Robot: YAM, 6 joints.
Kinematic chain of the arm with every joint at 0, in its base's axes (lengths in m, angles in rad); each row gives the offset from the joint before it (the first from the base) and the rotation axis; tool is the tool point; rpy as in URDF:
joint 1: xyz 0 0 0.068 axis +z
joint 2: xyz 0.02 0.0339 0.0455 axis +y
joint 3: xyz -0.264 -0.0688 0 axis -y
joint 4: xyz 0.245 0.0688 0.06 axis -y
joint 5: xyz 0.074 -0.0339 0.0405 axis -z
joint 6: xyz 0.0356 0 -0.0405 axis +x
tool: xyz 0 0 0 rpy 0 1.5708 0
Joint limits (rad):
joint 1: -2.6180..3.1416
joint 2: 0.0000..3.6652
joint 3: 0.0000..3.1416
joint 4: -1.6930..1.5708
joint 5: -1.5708..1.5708
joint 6: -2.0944..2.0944
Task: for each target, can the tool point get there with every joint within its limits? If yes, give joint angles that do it. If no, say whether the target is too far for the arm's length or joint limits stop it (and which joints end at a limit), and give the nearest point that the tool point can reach.
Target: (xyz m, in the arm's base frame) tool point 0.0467 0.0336 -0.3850
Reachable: no: joint limits stop it (at a limit: joint 2) | nearest point 0.0660 0.0475 -0.3393 | short by 0.051 m
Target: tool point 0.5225 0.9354 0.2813
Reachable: no: too far | nearest point 0.3111 0.5570 0.2121 | short by 0.439 m
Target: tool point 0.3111 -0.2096 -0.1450
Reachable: yes | joints -0.6039 2.9147 1.1455 1.1234 -0.1150 -0.6393
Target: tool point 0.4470 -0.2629 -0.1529
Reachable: yes | joints -0.4669 3.2678 2.1318 0.7008 1.2281 -1.1316
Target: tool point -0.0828 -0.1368 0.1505
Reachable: yes | joints -1.9412 1.5366 0.6639 -1.3305 0.8926 0.6938
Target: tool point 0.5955 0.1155 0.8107
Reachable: no: too far | nearest point 0.4152 0.0805 0.5924 | short by 0.285 m
